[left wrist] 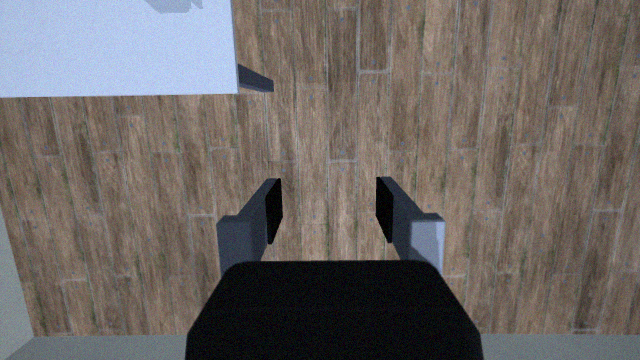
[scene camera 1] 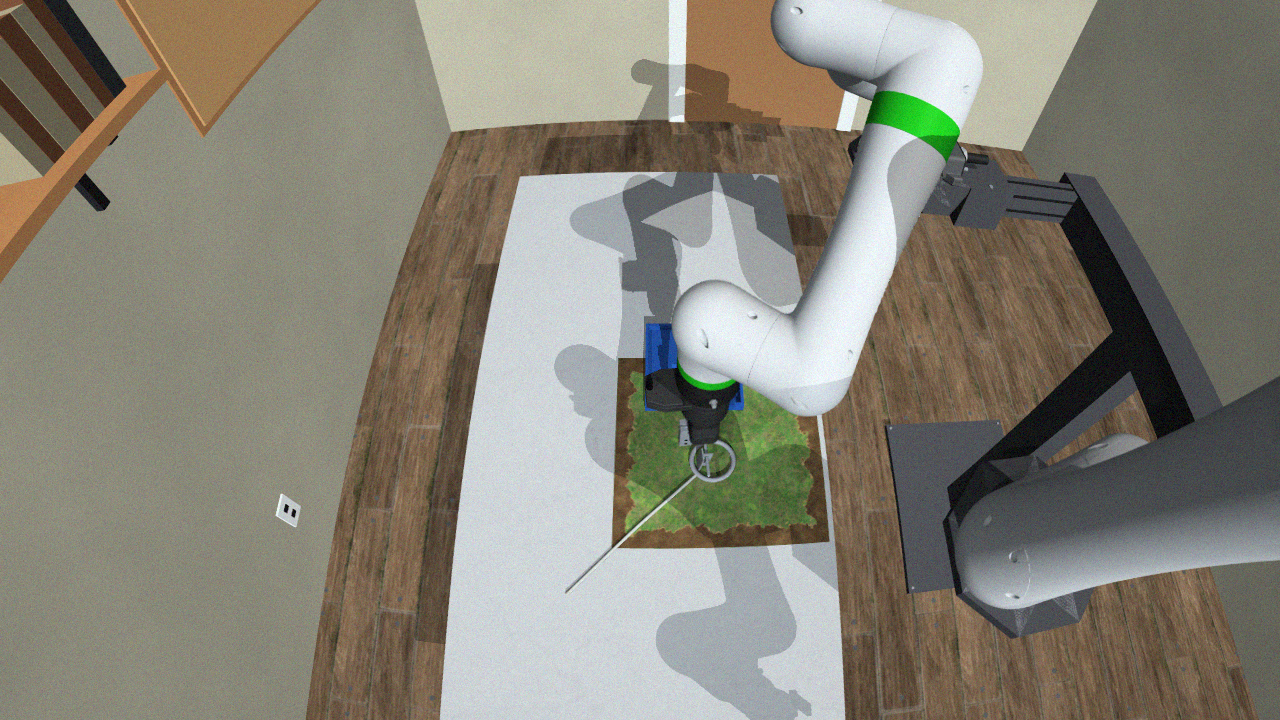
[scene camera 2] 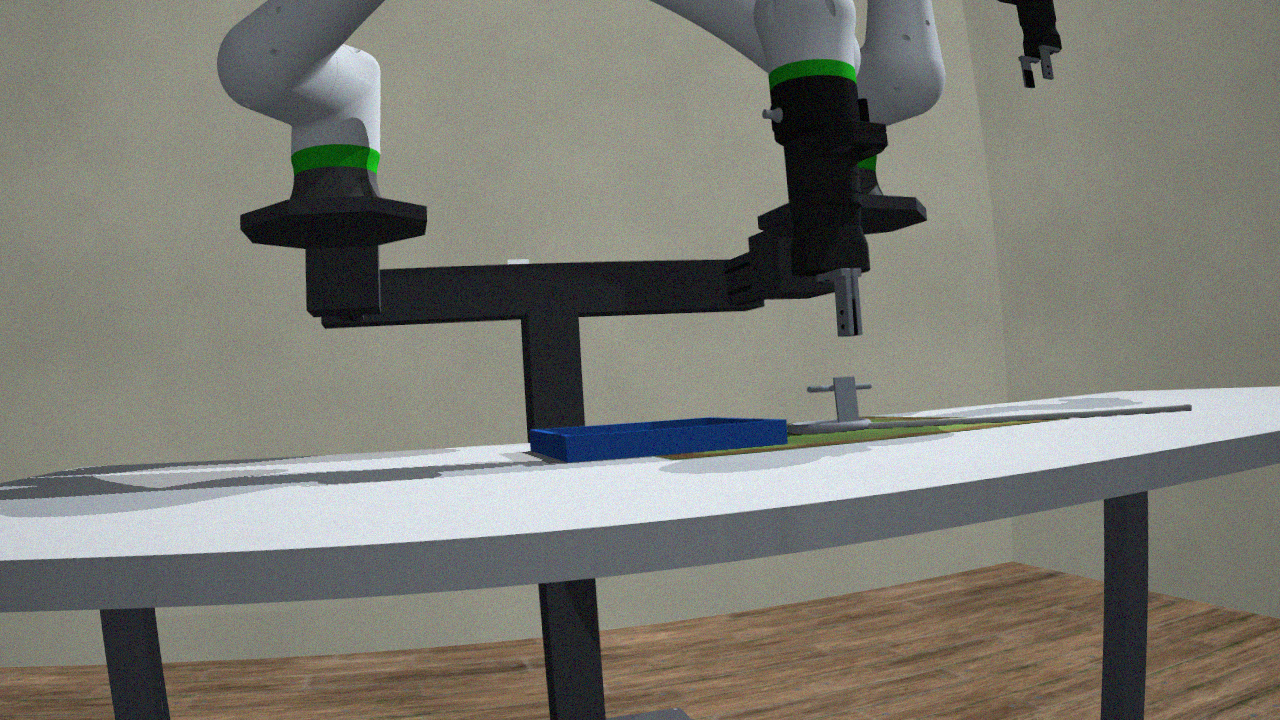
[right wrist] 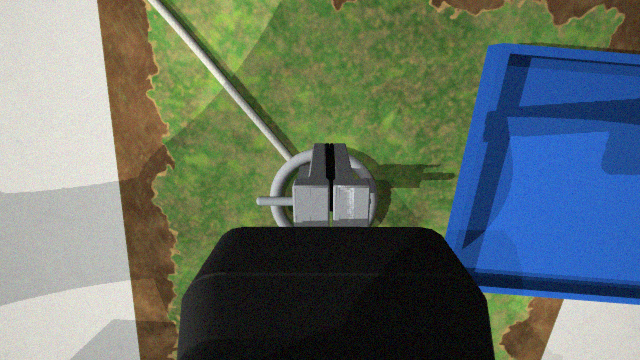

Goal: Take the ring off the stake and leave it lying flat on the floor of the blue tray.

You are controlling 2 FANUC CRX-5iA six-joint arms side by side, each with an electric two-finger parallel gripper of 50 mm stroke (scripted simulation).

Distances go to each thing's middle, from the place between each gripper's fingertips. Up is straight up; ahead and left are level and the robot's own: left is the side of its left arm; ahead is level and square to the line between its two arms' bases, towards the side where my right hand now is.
Labels:
Now: the grey ring [scene camera 2: 821, 426] 6 cm behind my right hand [scene camera 2: 850, 335] and 11 cm below it. From my right hand the other things lie so: blue tray [scene camera 2: 600, 442] 2 cm behind, 20 cm to the right, 10 cm below; then grey stake [scene camera 2: 845, 388] 4 cm behind, 1 cm to the left, 8 cm below; then mat [scene camera 1: 775, 495] 7 cm behind, 3 cm to the right, 12 cm below.
I see my left gripper [scene camera 2: 1039, 83] 460 mm short of the grey stake, 750 mm to the left of it and 580 mm above it. Also, from my left hand: blue tray: 470 mm ahead, 960 mm to the right, 600 mm below; grey ring: 440 mm ahead, 750 mm to the right, 600 mm below; mat: 420 mm ahead, 780 mm to the right, 620 mm below.

